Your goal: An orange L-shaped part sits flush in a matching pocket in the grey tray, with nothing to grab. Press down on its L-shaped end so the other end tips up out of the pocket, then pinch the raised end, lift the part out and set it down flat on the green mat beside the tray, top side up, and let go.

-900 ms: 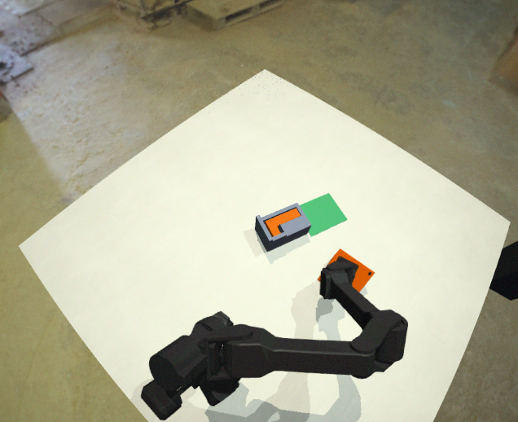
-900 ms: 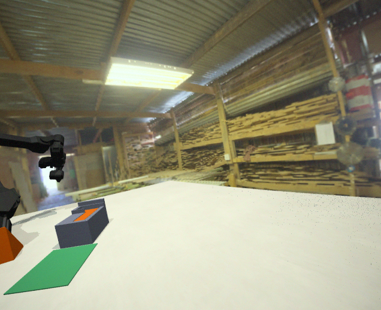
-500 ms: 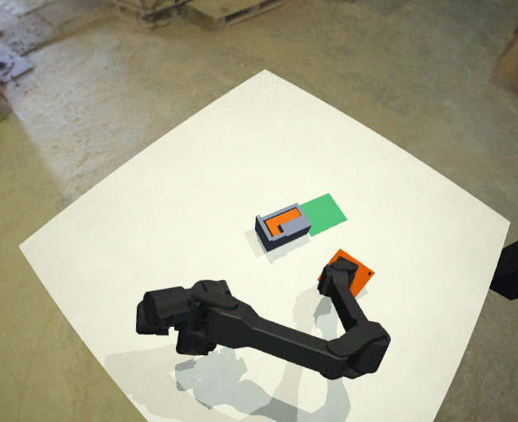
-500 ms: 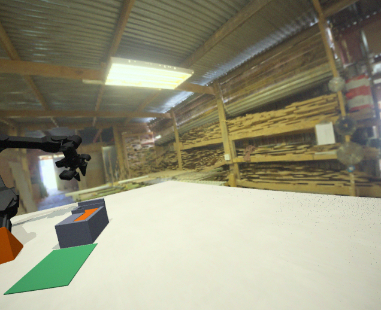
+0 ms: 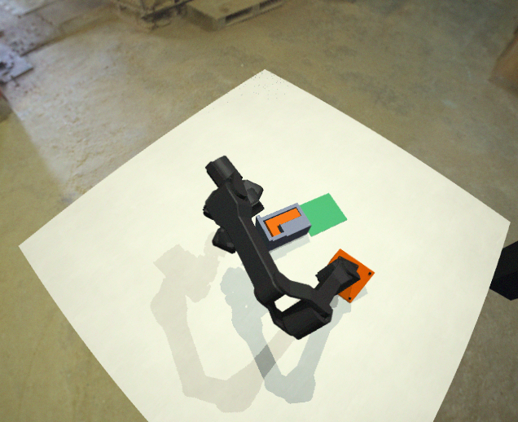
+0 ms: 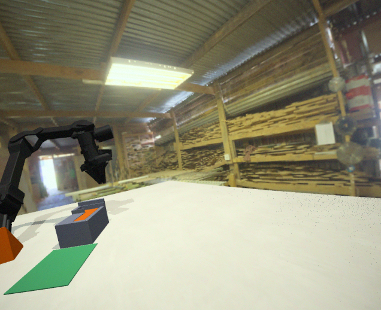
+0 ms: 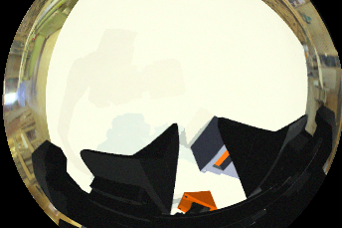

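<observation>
Right now my gripper tip is 90 mm past the orange L-shaped part, 100 mm to the left of it and 80 mm above it. The rest, counted from my gripper tip: green mat (180 mm behind, 250 mm to the right, 150 mm below).
</observation>
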